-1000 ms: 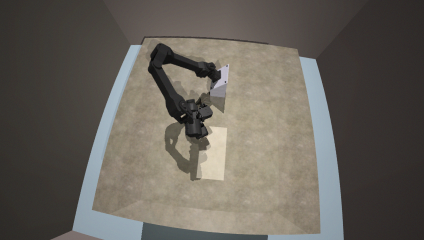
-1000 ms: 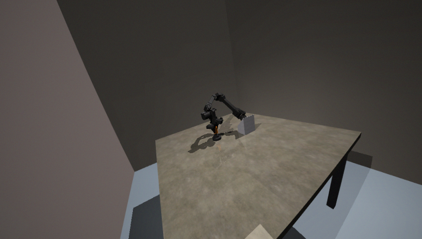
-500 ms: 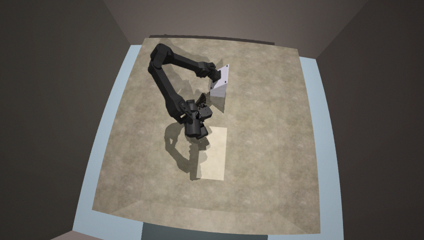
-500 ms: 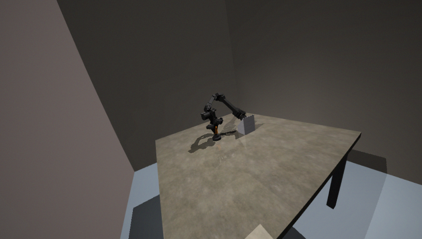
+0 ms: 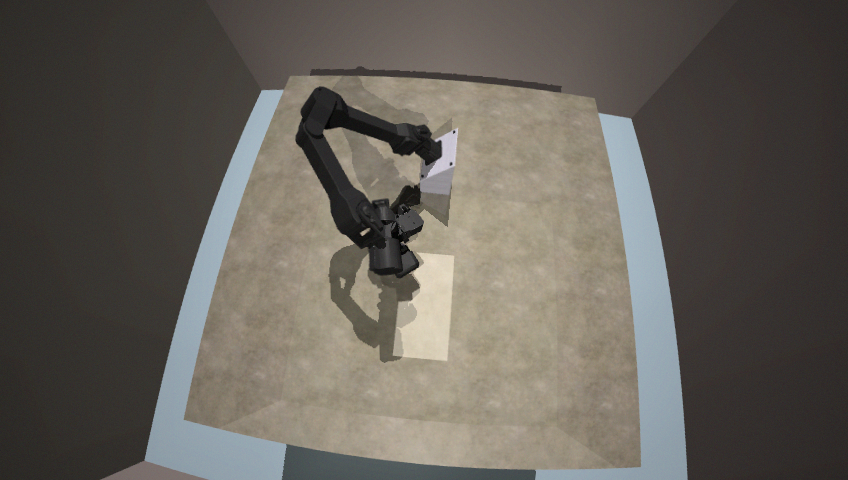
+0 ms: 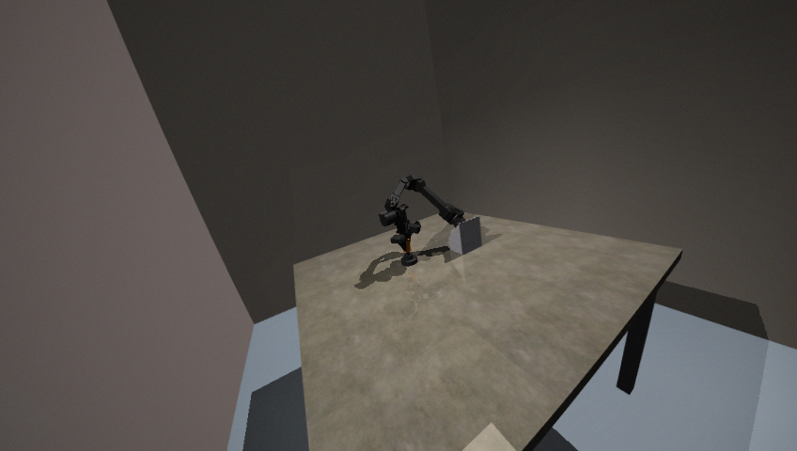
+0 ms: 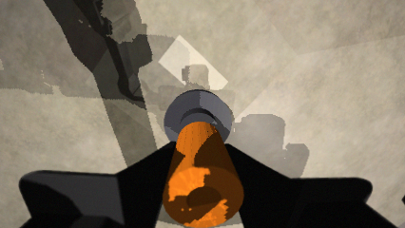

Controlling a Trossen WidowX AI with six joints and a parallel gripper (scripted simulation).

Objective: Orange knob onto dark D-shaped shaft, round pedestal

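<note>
Right now my gripper tip is 20 mm below the orange knob. From my gripper tip the other things lie so: pedestal (40 mm below).
</note>
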